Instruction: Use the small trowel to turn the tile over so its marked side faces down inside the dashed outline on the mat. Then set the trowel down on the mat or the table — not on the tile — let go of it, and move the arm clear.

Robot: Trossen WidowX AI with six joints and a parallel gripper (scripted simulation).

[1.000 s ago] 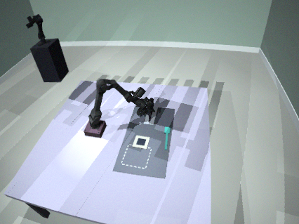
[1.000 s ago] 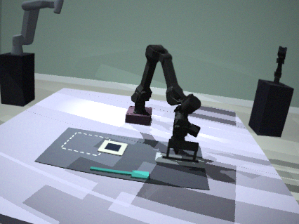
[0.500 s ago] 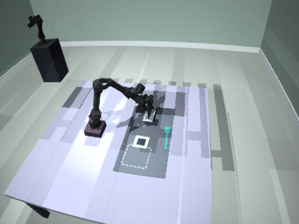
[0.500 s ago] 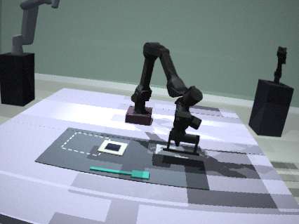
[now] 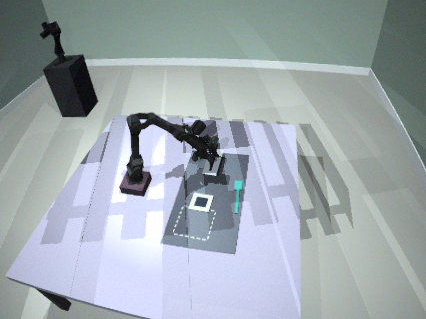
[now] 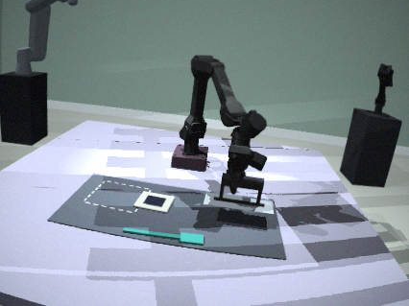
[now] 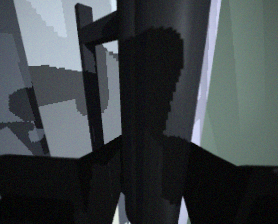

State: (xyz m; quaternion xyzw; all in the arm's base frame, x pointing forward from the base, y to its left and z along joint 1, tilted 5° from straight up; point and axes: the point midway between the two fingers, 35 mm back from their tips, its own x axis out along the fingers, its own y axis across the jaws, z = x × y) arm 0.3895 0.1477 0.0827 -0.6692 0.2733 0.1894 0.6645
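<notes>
My gripper tip is 17 cm to the left of the dark mat, 11 cm above it and 2 cm past it. From my gripper tip the other things lie so: tile (23 cm to the right, 9 cm below, 6 cm behind); then teal flat tool (16 cm to the right, 12 cm ahead, 9 cm below); then trowel (3 cm behind, 1 cm below).
</notes>
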